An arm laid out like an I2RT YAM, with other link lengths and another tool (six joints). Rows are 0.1 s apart.
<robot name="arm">
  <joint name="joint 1" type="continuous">
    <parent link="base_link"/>
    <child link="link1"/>
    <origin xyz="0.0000 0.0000 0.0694" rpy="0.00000 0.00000 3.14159"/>
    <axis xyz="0 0 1"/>
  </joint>
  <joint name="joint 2" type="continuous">
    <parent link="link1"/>
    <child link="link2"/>
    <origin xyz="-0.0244 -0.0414 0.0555" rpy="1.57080 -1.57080 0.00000"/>
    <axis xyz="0 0 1"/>
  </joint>
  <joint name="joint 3" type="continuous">
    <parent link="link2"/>
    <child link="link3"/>
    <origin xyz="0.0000 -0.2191 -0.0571" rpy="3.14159 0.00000 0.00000"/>
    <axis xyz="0 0 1"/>
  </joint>
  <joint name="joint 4" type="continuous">
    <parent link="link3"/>
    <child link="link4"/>
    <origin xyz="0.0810 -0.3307 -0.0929"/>
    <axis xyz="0 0 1"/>
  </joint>
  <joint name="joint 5" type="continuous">
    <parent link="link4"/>
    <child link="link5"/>
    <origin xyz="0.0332 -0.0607 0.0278" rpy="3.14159 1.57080 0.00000"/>
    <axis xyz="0 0 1"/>
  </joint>
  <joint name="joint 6" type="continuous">
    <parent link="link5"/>
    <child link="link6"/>
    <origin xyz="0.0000 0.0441 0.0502" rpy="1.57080 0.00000 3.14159"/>
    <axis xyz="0 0 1"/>
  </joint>
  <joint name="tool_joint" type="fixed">
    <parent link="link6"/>
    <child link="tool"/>
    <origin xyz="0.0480 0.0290 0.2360" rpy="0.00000 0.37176 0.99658"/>
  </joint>
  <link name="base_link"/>
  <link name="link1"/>
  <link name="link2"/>
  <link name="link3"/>
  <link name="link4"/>
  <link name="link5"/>
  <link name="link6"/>
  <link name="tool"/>
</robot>
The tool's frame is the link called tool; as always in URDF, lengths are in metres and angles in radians. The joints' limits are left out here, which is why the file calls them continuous.
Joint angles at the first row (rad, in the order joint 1, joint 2, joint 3, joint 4, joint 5, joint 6):
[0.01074 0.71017 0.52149 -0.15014 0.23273 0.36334]
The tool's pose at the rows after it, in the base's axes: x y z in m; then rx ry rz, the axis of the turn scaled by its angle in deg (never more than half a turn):
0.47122 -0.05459 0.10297 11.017 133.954 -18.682
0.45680 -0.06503 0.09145 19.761 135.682 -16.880
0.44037 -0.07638 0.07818 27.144 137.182 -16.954
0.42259 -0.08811 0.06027 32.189 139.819 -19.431
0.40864 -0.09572 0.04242 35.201 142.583 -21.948
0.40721 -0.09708 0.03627 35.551 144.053 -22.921
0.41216 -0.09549 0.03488 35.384 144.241 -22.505
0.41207 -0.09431 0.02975 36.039 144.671 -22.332
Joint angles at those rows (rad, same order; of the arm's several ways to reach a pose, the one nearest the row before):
[0.01075 0.74084 0.55214 -0.21920 0.29897 0.50895]
[0.01072 0.75926 0.57368 -0.28057 0.36016 0.62377]
[0.01073 0.77606 0.58439 -0.33733 0.42151 0.71137]
[0.01074 0.81429 0.59665 -0.39258 0.47830 0.76065]
[0.01073 0.86185 0.60742 -0.43097 0.51525 0.78984]
[0.01072 0.90343 0.62888 -0.44181 0.52154 0.79307]
[0.01075 0.93099 0.64424 -0.43110 0.51543 0.79462]
[0.01379 0.95095 0.64886 -0.42951 0.51845 0.80833]

